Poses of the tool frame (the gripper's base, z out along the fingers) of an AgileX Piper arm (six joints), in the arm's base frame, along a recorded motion.
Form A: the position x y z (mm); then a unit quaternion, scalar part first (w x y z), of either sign.
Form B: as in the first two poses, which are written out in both.
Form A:
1: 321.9 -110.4 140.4 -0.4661 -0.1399 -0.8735 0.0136
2: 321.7 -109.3 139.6 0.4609 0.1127 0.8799 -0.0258
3: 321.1 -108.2 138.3 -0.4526 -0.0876 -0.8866 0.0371
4: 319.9 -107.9 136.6 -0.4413 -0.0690 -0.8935 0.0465
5: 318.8 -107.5 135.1 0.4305 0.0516 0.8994 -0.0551
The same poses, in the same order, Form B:
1: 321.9 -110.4 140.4 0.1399 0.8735 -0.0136 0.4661
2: 321.7 -109.3 139.6 0.1127 0.8799 -0.0258 0.4609
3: 321.1 -108.2 138.3 0.0876 0.8866 -0.0371 0.4526
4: 319.9 -107.9 136.6 0.0690 0.8935 -0.0465 0.4413
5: 318.8 -107.5 135.1 0.0516 0.8994 -0.0551 0.4305
